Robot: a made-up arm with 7 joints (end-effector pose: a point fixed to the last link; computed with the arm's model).
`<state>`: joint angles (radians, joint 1 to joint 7).
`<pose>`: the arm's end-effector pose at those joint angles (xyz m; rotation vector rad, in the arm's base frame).
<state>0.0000 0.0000 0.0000 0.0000 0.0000 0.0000 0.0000</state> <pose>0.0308 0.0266 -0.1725 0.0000 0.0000 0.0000</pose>
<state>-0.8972 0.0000 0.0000 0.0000 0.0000 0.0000 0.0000</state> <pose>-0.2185 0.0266 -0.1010 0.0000 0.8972 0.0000</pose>
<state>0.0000 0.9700 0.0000 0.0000 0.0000 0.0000 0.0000</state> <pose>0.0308 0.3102 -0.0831 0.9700 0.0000 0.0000</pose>
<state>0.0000 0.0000 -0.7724 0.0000 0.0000 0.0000 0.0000</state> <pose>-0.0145 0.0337 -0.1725 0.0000 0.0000 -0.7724</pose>
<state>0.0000 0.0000 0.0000 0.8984 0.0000 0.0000 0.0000</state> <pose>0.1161 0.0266 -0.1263 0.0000 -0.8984 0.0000</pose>
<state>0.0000 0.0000 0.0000 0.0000 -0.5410 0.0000 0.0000</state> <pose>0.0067 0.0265 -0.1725 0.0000 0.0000 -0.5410</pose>
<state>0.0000 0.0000 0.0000 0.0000 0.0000 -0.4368 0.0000</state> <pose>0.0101 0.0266 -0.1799 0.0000 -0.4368 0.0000</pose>
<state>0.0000 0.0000 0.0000 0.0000 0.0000 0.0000 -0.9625</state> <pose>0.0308 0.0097 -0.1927 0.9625 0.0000 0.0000</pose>
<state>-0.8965 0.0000 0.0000 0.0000 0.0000 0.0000 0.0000</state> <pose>-0.2183 0.0266 -0.1012 0.0000 0.8965 0.0000</pose>
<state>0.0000 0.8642 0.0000 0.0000 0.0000 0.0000 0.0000</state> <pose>0.0308 0.2853 -0.1058 0.8642 0.0000 0.0000</pose>
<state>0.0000 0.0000 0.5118 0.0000 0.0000 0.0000 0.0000</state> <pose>0.0581 0.0410 -0.1725 0.0000 0.0000 0.5118</pose>
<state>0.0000 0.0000 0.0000 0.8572 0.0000 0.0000 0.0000</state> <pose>0.1134 0.0266 -0.1300 0.0000 -0.8572 0.0000</pose>
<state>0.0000 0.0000 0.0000 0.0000 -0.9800 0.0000 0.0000</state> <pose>-0.0106 0.0357 -0.1725 0.0000 0.0000 -0.9800</pose>
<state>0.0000 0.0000 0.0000 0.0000 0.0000 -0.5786 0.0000</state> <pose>0.0043 0.0266 -0.1841 0.0000 -0.5786 0.0000</pose>
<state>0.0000 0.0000 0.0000 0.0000 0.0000 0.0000 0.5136</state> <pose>0.0308 0.0409 -0.1705 -0.5136 0.0000 0.0000</pose>
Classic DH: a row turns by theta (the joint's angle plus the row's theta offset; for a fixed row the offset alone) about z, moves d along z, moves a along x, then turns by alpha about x. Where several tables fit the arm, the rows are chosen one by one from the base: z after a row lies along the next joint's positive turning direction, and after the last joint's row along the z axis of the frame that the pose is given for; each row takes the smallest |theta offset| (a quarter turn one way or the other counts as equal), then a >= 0, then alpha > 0; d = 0 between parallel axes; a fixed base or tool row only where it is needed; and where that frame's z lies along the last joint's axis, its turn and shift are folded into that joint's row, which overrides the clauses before.
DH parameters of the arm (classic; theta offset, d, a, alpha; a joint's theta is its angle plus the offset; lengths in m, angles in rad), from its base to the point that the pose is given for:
base (fixed): 0 0.1222 -0.0196 1.5708
joint 1: 1.5708 -0.0836 0.0191 1.5708
joint 2: -1.5708 0.0365 0.0023 -1.5708
joint 3: -1.5708 -0.2022 0.0087 1.5708
joint 4: 0 0.0159 -0.007 -1.5708
joint 5: 0 -0.1619 0.0185 -1.5708
joint 6: -1.5708 -0.0325 0.024 1.5708
joint 7: -1.5708 0.0063 0.0109 -1.5708
tool (fixed): 1.5708 0.0263 0 0

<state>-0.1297 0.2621 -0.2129 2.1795 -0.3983 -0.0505 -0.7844</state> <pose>0.1029 0.0282 -0.0419 0.7218 -2.2379 0.1942</pose>
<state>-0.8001 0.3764 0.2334 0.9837 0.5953 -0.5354 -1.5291</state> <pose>-0.0468 0.1588 -0.1827 1.8491 -0.4482 0.9834</pose>
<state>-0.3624 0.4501 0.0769 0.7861 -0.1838 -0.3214 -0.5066</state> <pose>-0.0011 0.1606 -0.1839 0.8806 -0.8157 -0.2521</pose>
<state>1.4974 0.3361 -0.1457 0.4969 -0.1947 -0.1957 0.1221</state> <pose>0.2762 0.1280 0.1800 0.5524 -2.0563 -0.2752</pose>
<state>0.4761 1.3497 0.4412 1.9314 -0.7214 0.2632 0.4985</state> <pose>0.1332 0.2496 0.1816 2.0701 -1.1512 -0.8490</pose>
